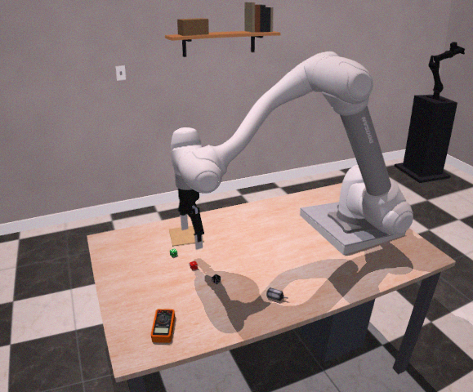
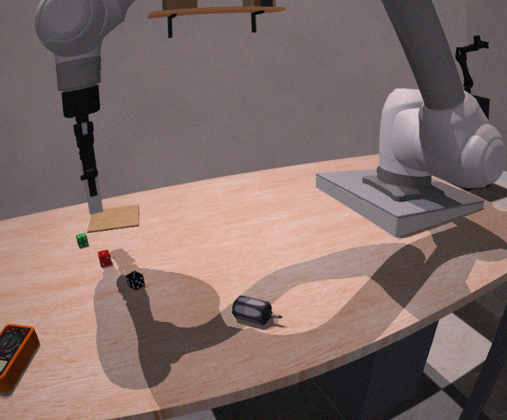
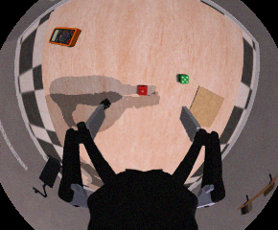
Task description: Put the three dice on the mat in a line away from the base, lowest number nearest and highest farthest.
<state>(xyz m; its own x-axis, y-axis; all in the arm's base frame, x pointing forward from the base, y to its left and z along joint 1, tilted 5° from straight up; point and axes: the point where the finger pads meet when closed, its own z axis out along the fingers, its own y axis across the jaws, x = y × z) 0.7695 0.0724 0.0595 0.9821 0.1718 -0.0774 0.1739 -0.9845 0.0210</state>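
Now: hand 140 mm above the red die. From my hand the other things lie so: black die: 60 mm behind, 110 mm to the left, 140 mm below; tan mat: 10 mm behind, 240 mm to the right, 150 mm below; green die: 60 mm ahead, 110 mm to the right, 140 mm below.
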